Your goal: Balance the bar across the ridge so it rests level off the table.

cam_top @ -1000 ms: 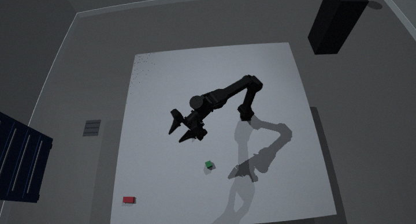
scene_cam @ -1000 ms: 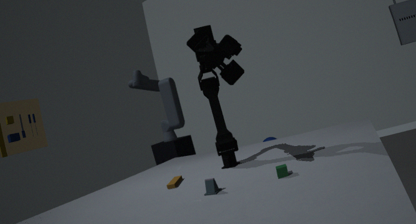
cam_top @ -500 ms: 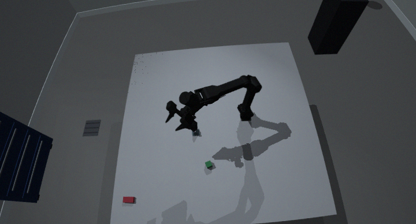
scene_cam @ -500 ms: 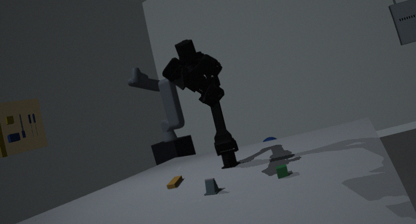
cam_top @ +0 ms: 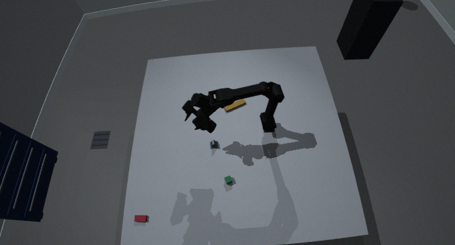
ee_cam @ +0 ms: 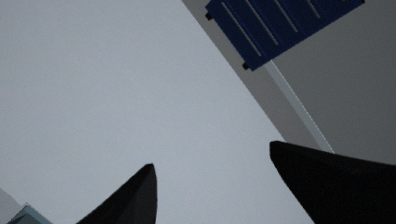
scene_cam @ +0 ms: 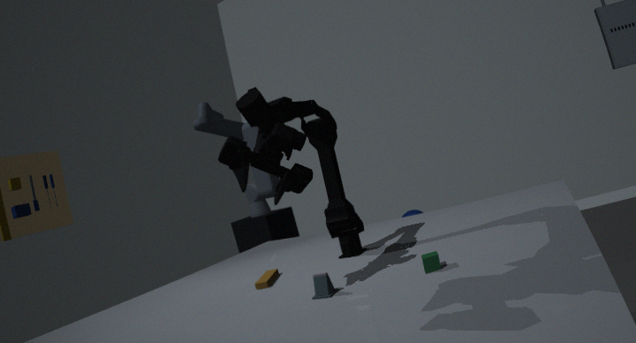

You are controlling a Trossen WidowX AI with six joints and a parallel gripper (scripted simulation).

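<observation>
The yellow bar lies 23 cm behind my gripper tip, 23 cm to the right of it and 23 cm below it. Round my gripper tip: green cube 17 cm behind, 24 cm to the left, 22 cm below; red block 32 cm ahead, 43 cm to the left, 23 cm below.
</observation>
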